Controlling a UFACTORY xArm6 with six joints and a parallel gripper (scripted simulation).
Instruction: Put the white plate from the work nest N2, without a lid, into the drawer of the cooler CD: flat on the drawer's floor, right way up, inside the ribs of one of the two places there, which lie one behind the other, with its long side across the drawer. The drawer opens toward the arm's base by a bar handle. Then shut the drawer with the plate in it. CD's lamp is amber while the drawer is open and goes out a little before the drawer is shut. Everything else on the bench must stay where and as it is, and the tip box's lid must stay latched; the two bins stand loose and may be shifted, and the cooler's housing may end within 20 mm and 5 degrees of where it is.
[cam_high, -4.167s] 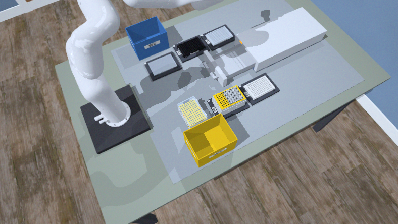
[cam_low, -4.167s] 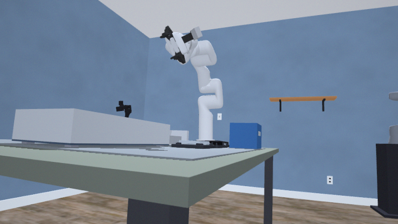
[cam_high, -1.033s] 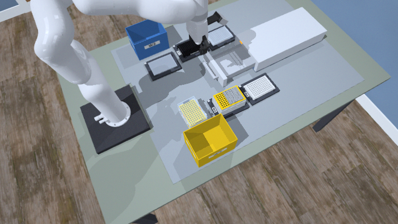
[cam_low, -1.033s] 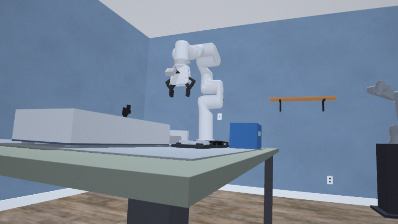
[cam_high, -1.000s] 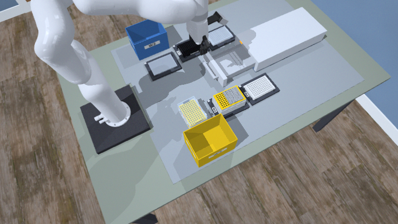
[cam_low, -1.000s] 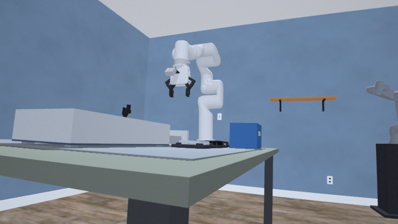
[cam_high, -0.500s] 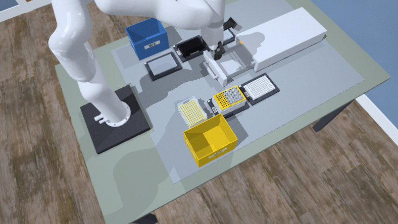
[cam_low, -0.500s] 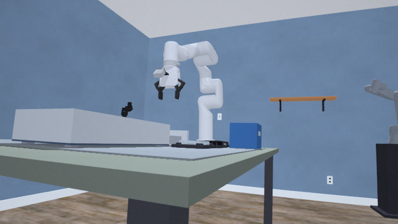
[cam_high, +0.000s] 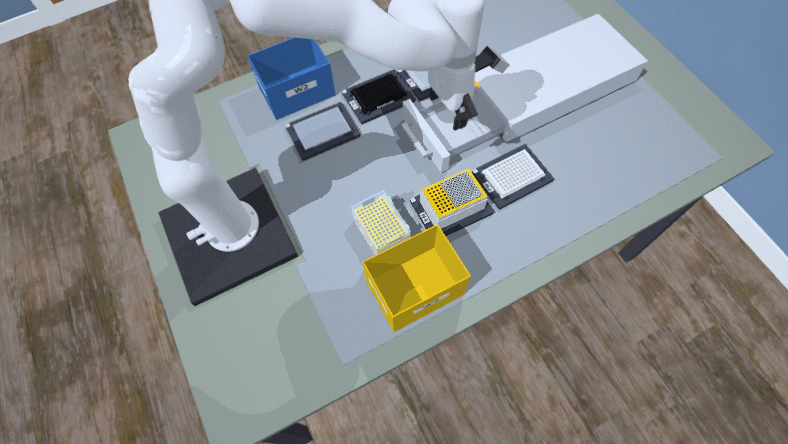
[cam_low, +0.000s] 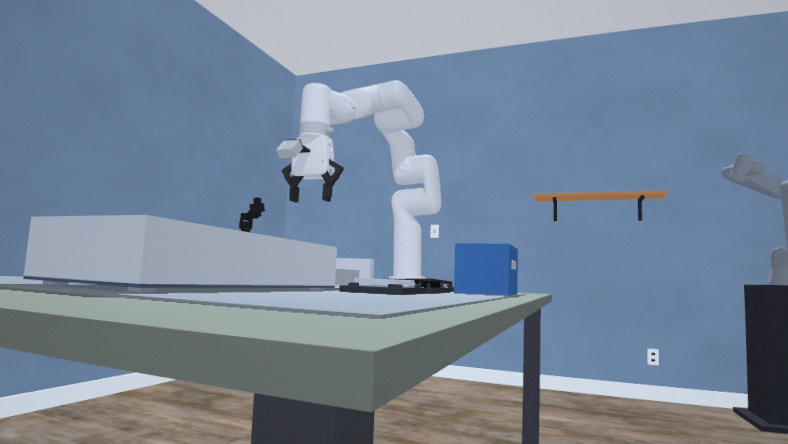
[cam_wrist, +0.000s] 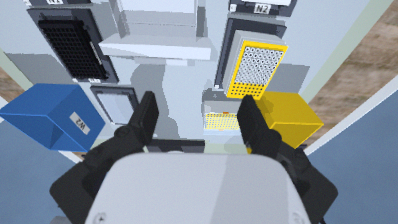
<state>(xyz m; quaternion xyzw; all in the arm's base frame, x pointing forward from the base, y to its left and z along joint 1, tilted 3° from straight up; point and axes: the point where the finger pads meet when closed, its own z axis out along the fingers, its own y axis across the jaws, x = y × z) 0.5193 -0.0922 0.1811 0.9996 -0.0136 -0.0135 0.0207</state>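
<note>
The white plate is 20 cm below my hand, 13 cm ahead of it and 12 cm to the right of it. From my hand the other things lie so: drawer (19 cm below, 11 cm ahead, 7 cm to the left); then cooler CD (25 cm ahead, 19 cm below, 7 cm to the left); then yellow tip rack (16 cm below, 12 cm to the right, 5 cm behind).
</note>
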